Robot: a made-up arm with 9 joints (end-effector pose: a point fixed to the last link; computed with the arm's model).
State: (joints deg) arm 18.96 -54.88 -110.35 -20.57 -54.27 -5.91 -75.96 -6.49 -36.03
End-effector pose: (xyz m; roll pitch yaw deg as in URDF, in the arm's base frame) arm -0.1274 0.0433 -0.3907 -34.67 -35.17 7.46
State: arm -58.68 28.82 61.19 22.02 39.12 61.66 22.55 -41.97 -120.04
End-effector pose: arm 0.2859 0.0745 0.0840 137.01 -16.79 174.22
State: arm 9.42 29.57 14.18 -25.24 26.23 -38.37 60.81 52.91 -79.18
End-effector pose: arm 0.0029 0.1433 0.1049 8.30 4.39 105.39
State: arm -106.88 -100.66 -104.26 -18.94 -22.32 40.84 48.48 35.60 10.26
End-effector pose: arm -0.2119 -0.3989 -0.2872 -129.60 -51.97 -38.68
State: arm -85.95 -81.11 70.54 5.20 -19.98 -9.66 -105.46 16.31 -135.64
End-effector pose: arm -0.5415 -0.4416 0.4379 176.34 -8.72 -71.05
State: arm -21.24 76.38 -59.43 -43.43 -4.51 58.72 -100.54 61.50 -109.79
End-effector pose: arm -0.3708 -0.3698 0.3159 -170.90 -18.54 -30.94
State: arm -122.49 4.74 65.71 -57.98 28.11 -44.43 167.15 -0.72 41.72
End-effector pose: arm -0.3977 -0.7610 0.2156 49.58 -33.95 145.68
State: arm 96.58 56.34 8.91 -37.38 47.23 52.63 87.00 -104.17 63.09
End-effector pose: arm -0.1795 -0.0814 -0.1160 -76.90 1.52 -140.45
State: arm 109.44 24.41 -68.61 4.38 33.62 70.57 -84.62 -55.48 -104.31
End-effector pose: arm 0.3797 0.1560 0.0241 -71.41 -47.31 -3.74
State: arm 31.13 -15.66 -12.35 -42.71 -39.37 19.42 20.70 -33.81 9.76
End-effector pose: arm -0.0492 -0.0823 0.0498 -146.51 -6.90 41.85
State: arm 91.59 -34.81 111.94 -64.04 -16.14 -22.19 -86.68 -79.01 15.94
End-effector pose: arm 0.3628 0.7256 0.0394 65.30 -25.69 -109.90
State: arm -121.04 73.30 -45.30 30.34 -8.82 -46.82 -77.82 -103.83 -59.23
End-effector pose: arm 0.1246 0.2960 0.0900 140.78 -51.53 -167.63
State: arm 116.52 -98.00 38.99 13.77 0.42 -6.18 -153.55 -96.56 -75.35
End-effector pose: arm 0.0286 0.4095 0.2943 9.32 -48.57 2.47
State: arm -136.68 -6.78 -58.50 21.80 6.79 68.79 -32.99 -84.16 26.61
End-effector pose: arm -0.4762 0.2627 -0.0837 80.30 -15.60 -69.00
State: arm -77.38 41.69 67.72 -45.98 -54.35 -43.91 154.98 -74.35 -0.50
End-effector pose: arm 0.0293 -0.7081 0.4974 159.39 2.32 7.16
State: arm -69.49 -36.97 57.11 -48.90 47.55 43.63 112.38 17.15 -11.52
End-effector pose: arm -0.1089 -0.1542 0.5247 99.00 -69.97 -61.89
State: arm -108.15 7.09 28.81 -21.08 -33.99 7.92 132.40 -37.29 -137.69
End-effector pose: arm 0.0963 -0.4466 0.3291 133.43 23.93 -163.72
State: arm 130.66 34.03 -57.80 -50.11 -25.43 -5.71 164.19 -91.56 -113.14
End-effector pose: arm -0.0937 0.0000 0.0360 118.75 44.05 171.29
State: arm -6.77 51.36 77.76 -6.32 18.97 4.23 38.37 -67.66 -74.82
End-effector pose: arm 0.2875 0.3664 0.2948 168.80 35.69 -112.85
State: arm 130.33 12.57 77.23 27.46 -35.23 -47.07 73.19 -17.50 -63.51
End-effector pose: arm -0.2972 0.0434 0.4155 -105.00 -18.59 138.84
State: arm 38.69 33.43 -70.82 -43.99 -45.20 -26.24 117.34 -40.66 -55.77
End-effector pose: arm -0.0753 0.0361 0.0638 118.58 78.37 77.65
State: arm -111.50 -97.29 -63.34 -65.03 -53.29 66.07 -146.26 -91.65 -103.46
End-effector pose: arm -0.2919 -0.3351 0.0471 167.89 18.73 -39.51
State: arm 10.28 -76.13 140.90 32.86 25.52 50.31 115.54 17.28 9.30
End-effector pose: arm 0.3106 -0.0782 0.3332 80.23 -18.30 -13.22
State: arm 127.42 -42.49 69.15 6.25 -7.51 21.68 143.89 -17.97 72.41
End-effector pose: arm -0.5838 0.2233 0.3301 96.27 -42.88 24.63
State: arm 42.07 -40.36 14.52 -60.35 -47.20 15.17 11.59 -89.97 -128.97
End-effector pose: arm 0.0785 0.3847 0.2832 150.82 -11.08 -107.83
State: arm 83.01 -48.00 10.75 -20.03 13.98 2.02 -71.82 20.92 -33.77
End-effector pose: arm -0.3170 -0.0259 0.6492 161.80 79.20 -108.67
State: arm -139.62 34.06 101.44 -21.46 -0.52 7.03 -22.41 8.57 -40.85
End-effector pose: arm -0.2732 -0.6774 0.4870 -118.20 81.01 82.62
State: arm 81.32 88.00 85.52 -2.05 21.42 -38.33 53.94 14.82 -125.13
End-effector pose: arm -0.2912 0.3704 0.1890 7.43 69.45 -176.26
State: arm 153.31 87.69 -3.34 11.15 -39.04 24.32 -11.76 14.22 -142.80
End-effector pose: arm -0.1893 -0.0640 -0.0215 -175.54 2.57 66.88
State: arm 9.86 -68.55 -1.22 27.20 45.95 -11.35 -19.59 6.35 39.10
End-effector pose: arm -0.4642 0.0311 0.2385 -17.86 5.95 -6.72
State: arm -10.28 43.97 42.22 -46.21 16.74 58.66 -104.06 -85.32 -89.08
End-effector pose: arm 0.1085 0.1701 -0.1157 -92.89 -19.56 94.68
